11 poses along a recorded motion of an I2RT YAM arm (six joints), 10 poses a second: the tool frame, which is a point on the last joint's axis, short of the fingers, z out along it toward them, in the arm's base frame.
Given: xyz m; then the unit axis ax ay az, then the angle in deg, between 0 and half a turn.
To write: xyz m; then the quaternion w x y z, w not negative. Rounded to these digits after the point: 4 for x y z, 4 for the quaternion.
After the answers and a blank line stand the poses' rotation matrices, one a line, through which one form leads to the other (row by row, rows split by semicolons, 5 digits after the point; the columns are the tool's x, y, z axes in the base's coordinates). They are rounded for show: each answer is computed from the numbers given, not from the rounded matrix.
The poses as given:
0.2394, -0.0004, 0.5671, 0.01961, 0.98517, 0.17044, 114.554
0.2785, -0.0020, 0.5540, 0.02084, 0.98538, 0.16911, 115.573
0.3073, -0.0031, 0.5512, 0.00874, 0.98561, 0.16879, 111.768
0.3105, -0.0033, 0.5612, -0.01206, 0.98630, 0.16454, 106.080
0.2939, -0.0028, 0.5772, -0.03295, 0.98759, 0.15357, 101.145
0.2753, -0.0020, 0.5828, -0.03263, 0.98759, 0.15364, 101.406
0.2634, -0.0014, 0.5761, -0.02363, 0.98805, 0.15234, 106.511
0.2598, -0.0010, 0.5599, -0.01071, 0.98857, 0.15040, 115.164
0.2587, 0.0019, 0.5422, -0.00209, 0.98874, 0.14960, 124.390
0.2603, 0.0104, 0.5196, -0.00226, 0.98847, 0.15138, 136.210
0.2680, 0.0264, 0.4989, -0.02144, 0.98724, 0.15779, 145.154
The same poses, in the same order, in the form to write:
0.2394, -0.0004, 0.5671, 0.5406, 0.0165, 0.8288, 0.1434
0.2785, -0.0020, 0.5540, 0.5331, 0.0176, 0.8337, 0.1431
0.3073, -0.0031, 0.5512, 0.5609, 0.0072, 0.8160, 0.1397
0.3105, -0.0033, 0.5612, 0.6013, -0.0096, 0.7881, 0.1315
0.2939, -0.0028, 0.5772, 0.6351, -0.0255, 0.7628, 0.1186
0.2753, -0.0020, 0.5828, 0.6333, -0.0253, 0.7643, 0.1189
0.2634, -0.0014, 0.5761, 0.5982, -0.0189, 0.7917, 0.1221
0.2598, -0.0010, 0.5599, 0.5361, -0.0090, 0.8345, 0.1270
0.2587, 0.0019, 0.5422, 0.4665, -0.0018, 0.8746, 0.1323
0.2603, 0.0104, 0.5196, 0.3729, -0.0021, 0.9172, 0.1405
0.2680, 0.0264, 0.4989, 0.2994, -0.0205, 0.9419, 0.1506

-0.41501 -0.12768 0.90081; 0.18237 0.95833 0.21985; -0.89135 0.25553 -0.37443
-0.43104 -0.12314 0.89389; 0.18194 0.95844 0.21977; -0.88380 0.25737 -0.39072
-0.37074 -0.14495 0.91735; 0.16856 0.96084 0.21994; -0.91331 0.23617 -0.33179
-0.27679 -0.17329 0.94517; 0.14291 0.96524 0.21882; -0.95024 0.19565 -0.24241
-0.19200 -0.18950 0.96293; 0.11184 0.97056 0.21331; -0.97500 0.14865 -0.16515
-0.19648 -0.18920 0.96208; 0.11201 0.97045 0.21372; -0.97409 0.14975 -0.16949
-0.28348 -0.17604 0.94268; 0.11607 0.96948 0.21595; -0.95193 0.17064 -0.25440
-0.42505 -0.15122 0.89245; 0.12104 0.96760 0.22159; -0.89704 0.20221 -0.39297
-0.56482 -0.12669 0.81543; 0.12022 0.96497 0.23319; -0.81641 0.22974 -0.52980
-0.72187 -0.10860 0.68345; 0.10091 0.96053 0.25922; -0.68463 0.25609 -0.68242
-0.81985 -0.12869 0.55792; 0.05162 0.95383 0.29587; -0.57024 0.27137 -0.77536

